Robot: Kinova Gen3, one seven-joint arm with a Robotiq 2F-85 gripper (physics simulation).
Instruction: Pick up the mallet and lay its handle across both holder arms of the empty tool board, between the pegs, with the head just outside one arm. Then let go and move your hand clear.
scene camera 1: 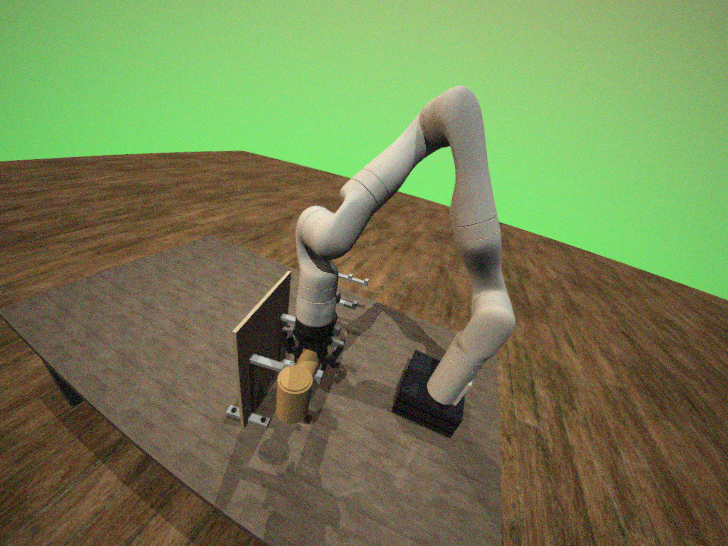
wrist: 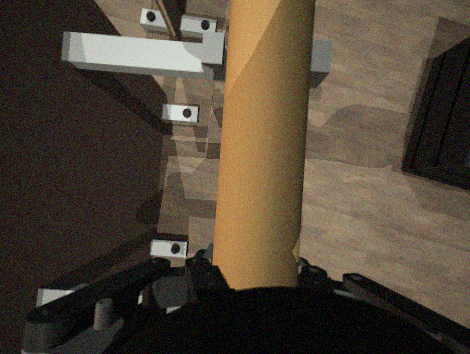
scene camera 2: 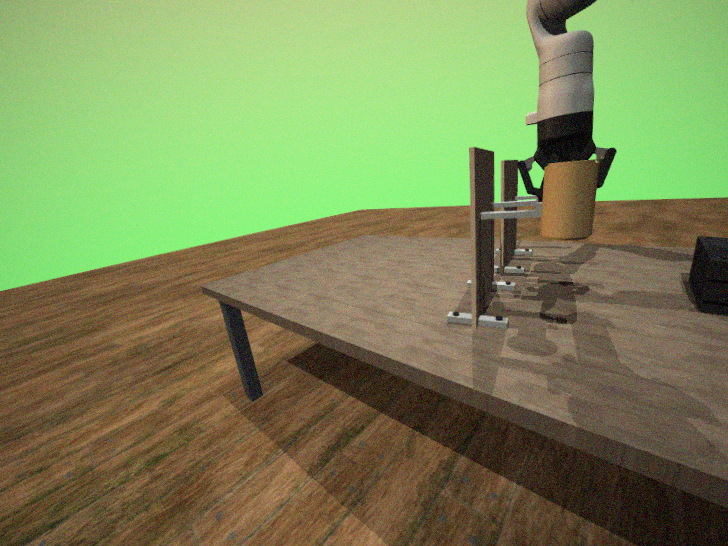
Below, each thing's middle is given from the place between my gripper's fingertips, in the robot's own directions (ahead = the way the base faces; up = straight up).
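You'd find the mallet point(scene camera 2: 569, 191) 40 mm above my hand and 20 mm to the right of it.
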